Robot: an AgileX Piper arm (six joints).
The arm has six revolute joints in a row. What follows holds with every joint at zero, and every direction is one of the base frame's. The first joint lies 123 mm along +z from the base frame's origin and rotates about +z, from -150 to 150 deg. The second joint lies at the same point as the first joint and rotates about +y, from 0 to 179.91 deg. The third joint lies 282.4 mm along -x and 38.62 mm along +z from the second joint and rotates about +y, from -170 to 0 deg. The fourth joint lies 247.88 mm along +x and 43.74 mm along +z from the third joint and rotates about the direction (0.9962, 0, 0.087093), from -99.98 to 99.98 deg. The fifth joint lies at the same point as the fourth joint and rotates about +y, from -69.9 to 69.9 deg. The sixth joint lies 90.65 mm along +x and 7.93 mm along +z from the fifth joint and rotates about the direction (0.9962, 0, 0.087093), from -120 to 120 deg. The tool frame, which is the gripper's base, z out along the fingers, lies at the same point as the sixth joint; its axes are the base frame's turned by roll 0, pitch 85 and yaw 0 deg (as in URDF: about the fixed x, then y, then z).
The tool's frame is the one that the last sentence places.
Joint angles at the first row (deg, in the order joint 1, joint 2, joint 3, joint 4, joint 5, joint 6):
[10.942, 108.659, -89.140, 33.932, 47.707, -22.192]
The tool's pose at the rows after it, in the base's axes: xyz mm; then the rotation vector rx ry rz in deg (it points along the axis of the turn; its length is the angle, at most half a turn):
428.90 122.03 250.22 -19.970 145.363 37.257
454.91 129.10 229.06 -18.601 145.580 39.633
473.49 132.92 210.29 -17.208 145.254 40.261
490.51 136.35 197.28 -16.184 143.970 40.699
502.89 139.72 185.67 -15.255 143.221 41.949
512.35 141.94 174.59 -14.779 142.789 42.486
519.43 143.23 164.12 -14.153 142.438 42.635
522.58 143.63 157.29 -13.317 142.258 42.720
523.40 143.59 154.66 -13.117 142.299 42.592
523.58 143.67 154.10 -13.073 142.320 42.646
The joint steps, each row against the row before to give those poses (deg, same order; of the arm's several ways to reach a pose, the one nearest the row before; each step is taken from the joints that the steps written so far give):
[0.000, 5.803, -5.176, 0.740, 0.182, 0.000]
[-0.001, 6.875, -6.404, 1.953, 0.219, -0.001]
[0.001, 5.037, -4.397, 0.930, -1.002, 0.051]
[0.000, 4.428, -4.797, 0.834, -0.934, 0.002]
[0.000, 3.691, -4.002, 1.226, -0.187, -0.001]
[0.001, 3.086, -3.245, 0.573, -0.173, 0.001]
[-0.002, 2.448, -2.279, 0.390, -0.561, -0.002]
[0.001, 1.170, -0.676, 0.416, -0.762, -0.001]
[0.000, 0.361, -0.124, -0.002, -0.264, 0.004]
[0.001, 0.098, -0.064, 0.049, -0.001, -0.001]

